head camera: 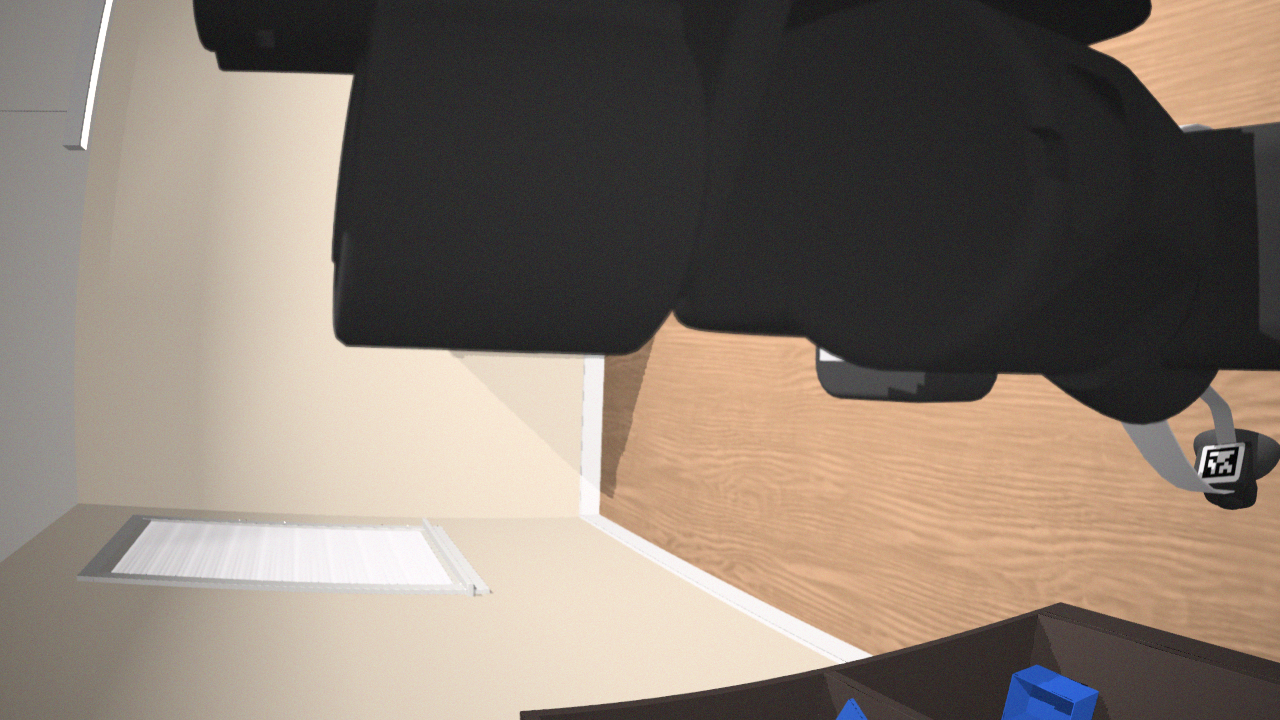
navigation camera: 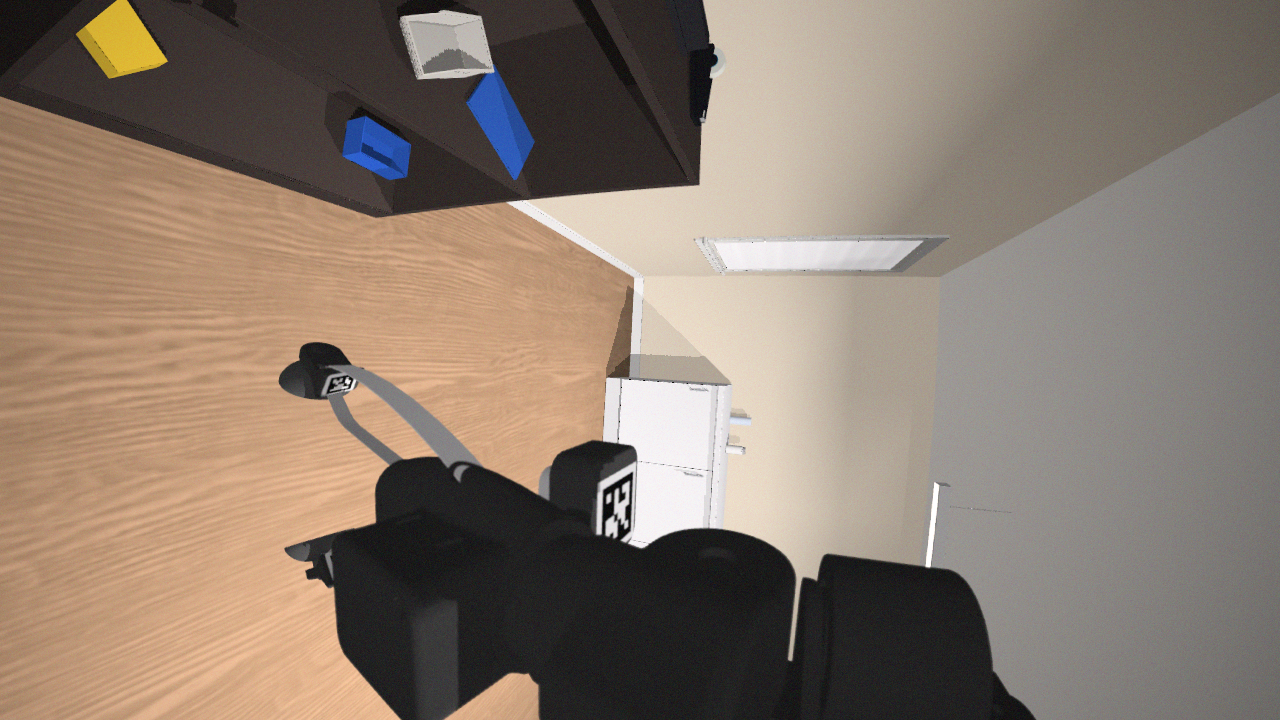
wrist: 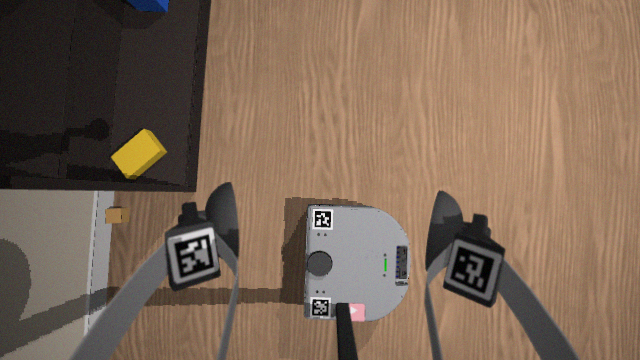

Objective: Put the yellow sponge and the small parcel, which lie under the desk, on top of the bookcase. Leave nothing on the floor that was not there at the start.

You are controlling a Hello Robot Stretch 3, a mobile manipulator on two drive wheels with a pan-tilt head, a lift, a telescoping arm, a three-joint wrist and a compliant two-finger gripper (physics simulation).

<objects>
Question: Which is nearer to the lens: the blue book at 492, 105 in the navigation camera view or the blue bin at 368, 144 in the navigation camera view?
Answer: The blue book.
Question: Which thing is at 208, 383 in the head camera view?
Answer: A beige wall.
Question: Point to my gripper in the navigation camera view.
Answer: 308, 456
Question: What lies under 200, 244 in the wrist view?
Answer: My gripper.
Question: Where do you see a beige wall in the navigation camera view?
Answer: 980, 127
</objects>
